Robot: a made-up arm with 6 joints. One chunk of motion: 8 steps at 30 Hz.
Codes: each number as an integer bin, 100 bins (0 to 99) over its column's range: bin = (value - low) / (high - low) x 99, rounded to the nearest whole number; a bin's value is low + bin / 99 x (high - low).
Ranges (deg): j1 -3..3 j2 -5..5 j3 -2..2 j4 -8..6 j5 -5..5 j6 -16..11
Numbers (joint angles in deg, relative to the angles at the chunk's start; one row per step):
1: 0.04 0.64 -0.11 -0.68 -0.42 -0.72
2: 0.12 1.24 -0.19 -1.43 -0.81 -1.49
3: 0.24 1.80 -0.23 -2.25 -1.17 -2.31
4: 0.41 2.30 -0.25 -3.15 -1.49 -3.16
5: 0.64 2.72 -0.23 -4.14 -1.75 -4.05
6: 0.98 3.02 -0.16 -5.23 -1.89 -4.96
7: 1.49 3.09 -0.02 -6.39 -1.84 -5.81
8: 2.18 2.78 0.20 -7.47 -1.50 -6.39
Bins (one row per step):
1: 50 56 47 52 45 56
2: 51 62 45 46 41 53
3: 53 67 44 41 38 50
4: 56 72 43 34 35 47
5: 60 76 44 27 32 44
6: 66 79 46 20 31 40
7: 74 80 49 11 31 37
8: 85 77 54 4 35 35

